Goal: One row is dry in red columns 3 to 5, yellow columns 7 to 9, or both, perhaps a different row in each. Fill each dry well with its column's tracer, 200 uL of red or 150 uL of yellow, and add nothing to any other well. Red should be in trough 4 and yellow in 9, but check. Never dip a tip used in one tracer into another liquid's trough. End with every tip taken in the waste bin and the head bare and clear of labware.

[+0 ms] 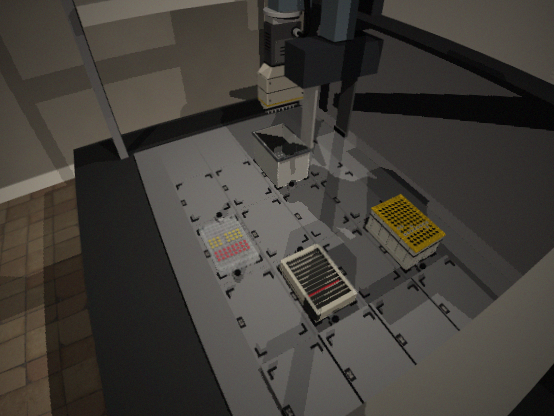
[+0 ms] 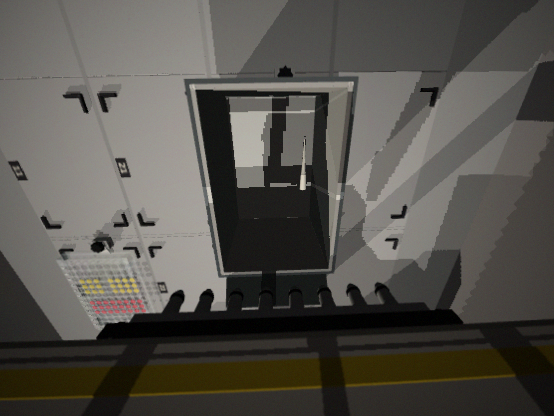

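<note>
The pipetting head (image 1: 281, 92) (image 2: 280, 320) is above and beside the waste bin (image 1: 292, 172) (image 2: 213, 225); its nozzles look bare. A pale tip (image 2: 302, 180) shows within the bin's opening; whether it rests there is unclear. The well plate (image 1: 230, 245) (image 2: 111, 290) shows a red block without a visible gap and a yellow block with one blank row across it. The trough rack (image 1: 345, 299) shows one red trough (image 1: 324, 288); yellow liquid cannot be made out there. The parked plate gripper (image 1: 325, 136) has its fingers apart, with no labware between them.
A yellow tip rack (image 1: 392, 242) stands at the right of the deck, with some positions looking different near its front. Dark locating knobs (image 1: 237, 272) (image 2: 285, 71) and corner brackets lie around the labware. The gantry column (image 1: 339, 22) rises behind the head.
</note>
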